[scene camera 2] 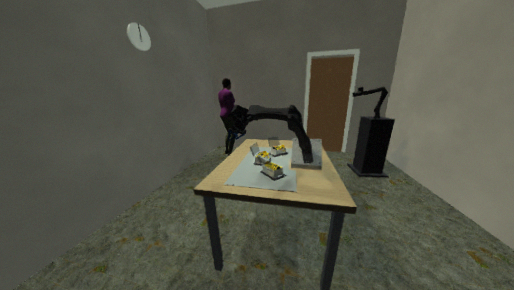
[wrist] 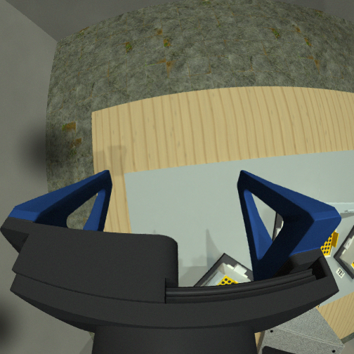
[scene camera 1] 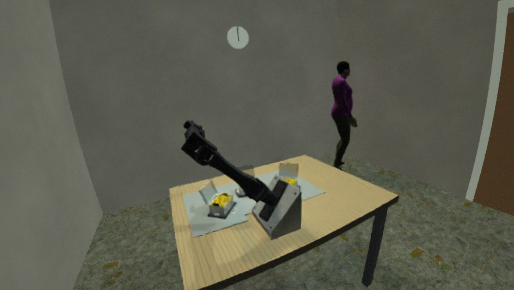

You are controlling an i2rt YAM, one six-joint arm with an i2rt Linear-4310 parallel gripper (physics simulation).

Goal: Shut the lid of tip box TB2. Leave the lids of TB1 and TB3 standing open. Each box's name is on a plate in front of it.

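Where they show: gripper, between the fingertips: (scene camera 2: pixel 232 140); arm's base, origin of its link: (scene camera 2: pixel 306 150) (scene camera 1: pixel 273 200).
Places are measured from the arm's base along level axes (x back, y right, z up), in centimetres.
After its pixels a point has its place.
Three tip boxes with yellow racks stand on the grey mat. The left box in scene camera 1 (scene camera 1: pixel 220 204) @[z -6.0, x -21.8, y -19.3 cm] (scene camera 2: pixel 273 171) @[z -6.5, x -24.6, y -24.0 cm] (wrist: pixel 227 281) has its clear lid (scene camera 1: pixel 208 191) @[z -1.4, x -31.0, y -22.1 cm] standing open. The middle box (scene camera 2: pixel 262 158) @[z 2.1, x -31.8, y -22.9 cm] (wrist: pixel 327 245) has its lid (scene camera 2: pixel 255 148) @[z -1.6, x -40.8, y 8.0 cm] up; the arm partly hides it in scene camera 1. The far box (scene camera 1: pixel 289 181) (scene camera 2: pixel 278 150) @[z -6.7, x -21.2, y 18.2 cm] also has its lid (scene camera 1: pixel 288 170) @[z -1.7, x -26.0, y 28.9 cm] (scene camera 2: pixel 273 142) @[z -2.2, x -26.0, y 28.7 cm] up. A name plate (wrist: pixel 340 272) shows in the wrist view; its last character is unclear. My gripper (scene camera 2: pixel 240 134) @[z 13.3, x -52.4, y -19.4 cm] (wrist: pixel 174 177) is open and empty, high above the mat, away from the boxes.
The wooden table (scene camera 1: pixel 345 195) @[z -12.0, x 6.2, y 45.4 cm] (scene camera 2: pixel 325 189) @[z -12.0, x 6.1, y -33.9 cm] (wrist: pixel 200 120) carries the grey mat (scene camera 1: pixel 197 225) @[z -11.7, x -18.9, y -33.8 cm] (scene camera 2: pixel 245 181) @[z -11.7, x -42.5, y -29.2 cm] (wrist: pixel 175 200) and the arm's base (scene camera 1: pixel 287 220) @[z -4.4, x 11.3, y -0.8 cm] (scene camera 2: pixel 306 162) @[z -6.6, x -0.7, y -7.6 cm] (wrist: pixel 300 332). A person (scene camera 1: pixel 342 100) (scene camera 2: pixel 226 102) stands beyond the table. A second arm on a black pedestal (scene camera 2: pixel 375 145) stands right of the door.
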